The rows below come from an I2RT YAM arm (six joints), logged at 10 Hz.
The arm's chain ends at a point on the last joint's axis. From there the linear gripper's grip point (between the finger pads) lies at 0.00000 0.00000 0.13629 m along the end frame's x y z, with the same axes.
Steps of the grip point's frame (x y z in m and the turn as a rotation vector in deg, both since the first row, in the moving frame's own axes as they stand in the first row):
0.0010 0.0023 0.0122 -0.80 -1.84 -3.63
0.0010 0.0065 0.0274 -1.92 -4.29 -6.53
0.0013 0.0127 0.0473 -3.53 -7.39 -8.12
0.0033 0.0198 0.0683 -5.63 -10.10 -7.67
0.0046 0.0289 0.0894 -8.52 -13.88 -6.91
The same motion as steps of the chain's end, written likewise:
0.0053 0.0003 0.0123 -0.80 -1.84 -3.63
0.0109 0.0014 0.0279 -1.92 -4.29 -6.53
0.0182 0.0031 0.0487 -3.53 -7.39 -8.12
0.0262 0.0049 0.0711 -5.63 -10.10 -7.67
0.0359 0.0070 0.0949 -8.52 -13.88 -6.91

